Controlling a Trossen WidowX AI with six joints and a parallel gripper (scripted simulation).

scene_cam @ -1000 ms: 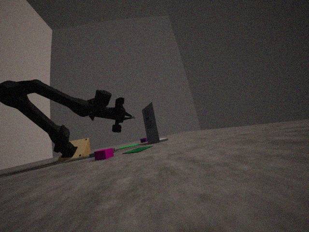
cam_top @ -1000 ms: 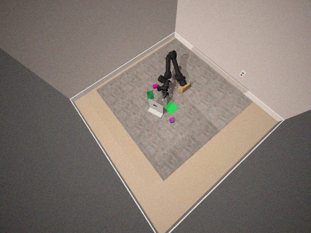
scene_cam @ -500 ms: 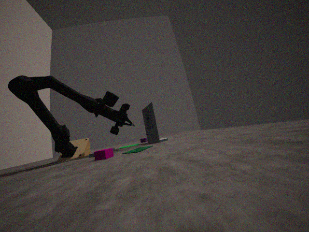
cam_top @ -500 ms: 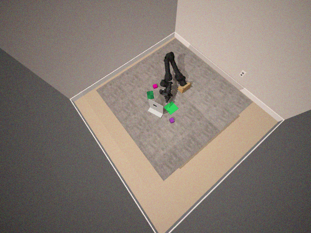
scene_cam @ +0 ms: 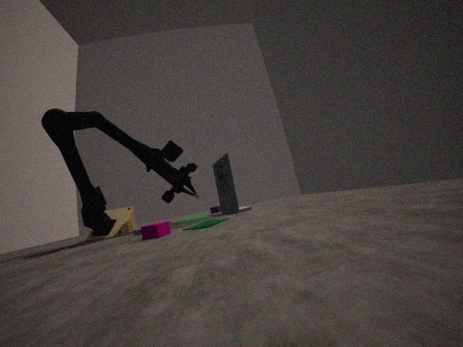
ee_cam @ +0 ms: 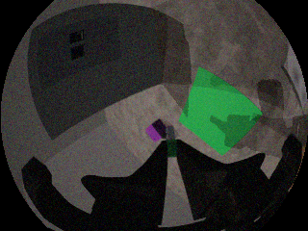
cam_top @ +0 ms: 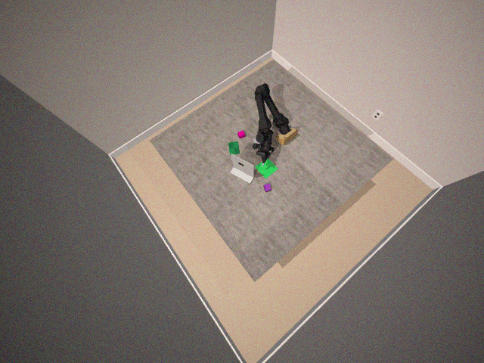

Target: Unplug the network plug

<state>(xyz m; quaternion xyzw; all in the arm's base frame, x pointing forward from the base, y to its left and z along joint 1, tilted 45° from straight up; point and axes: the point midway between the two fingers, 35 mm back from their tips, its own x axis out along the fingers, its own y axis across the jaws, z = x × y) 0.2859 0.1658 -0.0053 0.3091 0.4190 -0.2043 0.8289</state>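
Now: the bright green marked square 30 mm behind my gripper tip, 10 mm to the left of it and 100 mm below it. Round my gripper tip: green network plug: right at my gripper tip; then upright grey panel: 140 mm ahead, 60 mm to the right, 10 mm below.
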